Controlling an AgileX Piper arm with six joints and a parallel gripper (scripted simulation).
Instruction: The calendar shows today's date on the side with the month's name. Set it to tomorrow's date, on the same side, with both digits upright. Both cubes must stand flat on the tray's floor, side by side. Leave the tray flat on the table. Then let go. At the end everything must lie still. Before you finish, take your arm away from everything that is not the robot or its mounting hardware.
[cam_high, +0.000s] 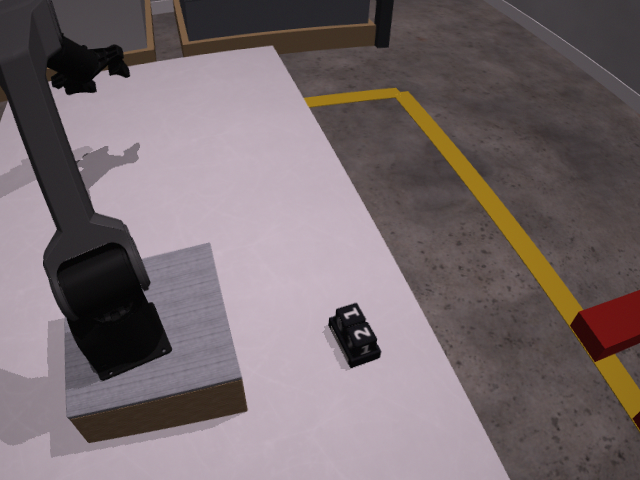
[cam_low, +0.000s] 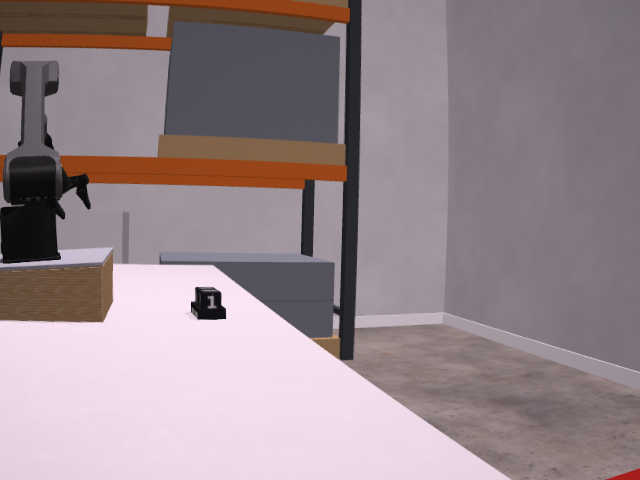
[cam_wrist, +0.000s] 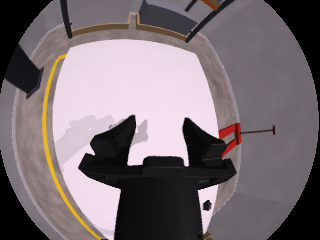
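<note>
Right now the cube is 620 mm to the right of my hand, 180 mm ahead of it and 140 mm below it. From my hand the other things lie so: black base: 600 mm to the right, 180 mm ahead, 160 mm below.
</note>
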